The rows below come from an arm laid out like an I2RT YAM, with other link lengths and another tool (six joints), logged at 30 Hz.
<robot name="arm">
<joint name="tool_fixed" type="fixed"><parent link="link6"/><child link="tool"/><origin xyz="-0.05 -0.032 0.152" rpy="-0.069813 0 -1.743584"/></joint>
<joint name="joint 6" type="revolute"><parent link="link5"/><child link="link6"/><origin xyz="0 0.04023 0.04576" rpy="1.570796 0 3.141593"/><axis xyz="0 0 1"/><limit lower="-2.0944" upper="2.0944"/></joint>
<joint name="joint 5" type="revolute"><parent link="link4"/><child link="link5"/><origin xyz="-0.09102 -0.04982 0.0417" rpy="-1.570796 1.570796 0"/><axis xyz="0 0 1"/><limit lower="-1.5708" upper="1.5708"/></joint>
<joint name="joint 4" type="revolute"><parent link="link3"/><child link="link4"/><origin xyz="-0.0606 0.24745 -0.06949" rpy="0 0 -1.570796"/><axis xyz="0 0 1"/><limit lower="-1.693" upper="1.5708"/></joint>
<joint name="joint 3" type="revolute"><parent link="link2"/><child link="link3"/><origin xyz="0.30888 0 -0.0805" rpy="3.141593 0 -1.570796"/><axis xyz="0 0 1"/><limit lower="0" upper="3.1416"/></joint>
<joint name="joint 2" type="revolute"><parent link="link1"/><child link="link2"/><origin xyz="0.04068 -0.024 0.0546" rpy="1.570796 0 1.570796"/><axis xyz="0 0 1"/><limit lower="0" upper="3.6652"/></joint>
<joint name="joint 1" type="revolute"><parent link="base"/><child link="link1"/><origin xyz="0 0 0.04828" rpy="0 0 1.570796"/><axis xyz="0 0 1"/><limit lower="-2.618" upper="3.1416"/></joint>
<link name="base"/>
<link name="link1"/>
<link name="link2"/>
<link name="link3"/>
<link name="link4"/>
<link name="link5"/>
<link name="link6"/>
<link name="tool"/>
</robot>
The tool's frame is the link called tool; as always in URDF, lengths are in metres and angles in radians.
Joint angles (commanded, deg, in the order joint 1, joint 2, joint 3, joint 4, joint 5, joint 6), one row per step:
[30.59 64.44 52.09 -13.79 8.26 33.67]
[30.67 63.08 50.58 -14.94 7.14 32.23]
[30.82 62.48 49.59 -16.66 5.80 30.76]
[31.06 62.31 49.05 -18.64 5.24 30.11]
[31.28 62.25 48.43 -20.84 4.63 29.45]
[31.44 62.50 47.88 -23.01 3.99 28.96]
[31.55 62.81 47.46 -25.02 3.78 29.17]
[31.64 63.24 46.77 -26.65 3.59 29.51]
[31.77 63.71 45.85 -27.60 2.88 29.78]
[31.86 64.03 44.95 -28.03 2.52 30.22]
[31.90 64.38 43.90 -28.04 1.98 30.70]
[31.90 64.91 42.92 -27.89 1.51 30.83]
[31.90 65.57 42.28 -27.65 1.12 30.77]
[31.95 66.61 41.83 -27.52 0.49 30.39]
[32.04 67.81 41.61 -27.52 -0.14 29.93]
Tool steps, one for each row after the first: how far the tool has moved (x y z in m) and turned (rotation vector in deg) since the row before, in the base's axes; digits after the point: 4 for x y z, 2 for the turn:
[-0.0101 0.0007 -0.0109 -1.42 0.89 1.72]
[-0.0089 0.0028 -0.0141 -1.72 1.63 2.02]
[-0.0064 0.0011 -0.0136 -1.47 1.93 1.05]
[-0.0071 0.0006 -0.0158 -1.64 2.30 1.09]
[-0.0066 0.0004 -0.0167 -1.58 2.56 0.97]
[-0.0050 -0.0016 -0.0146 -1.17 2.48 0.14]
[-0.0049 -0.0019 -0.0158 -1.11 2.52 0.01]
[-0.0055 0.0001 -0.0147 -0.64 2.34 0.45]
[-0.0038 -0.0007 -0.0112 -0.38 1.68 0.02]
[-0.0036 -0.0003 -0.0108 -0.12 1.56 0.05]
[-0.0030 -0.0001 -0.0107 -0.34 1.38 0.21]
[-0.0017 0.0006 -0.0083 -0.34 1.04 0.29]
[-0.0022 0.0019 -0.0094 -0.50 1.30 0.74]
[-0.0020 0.0024 -0.0089 -0.56 1.33 0.84]

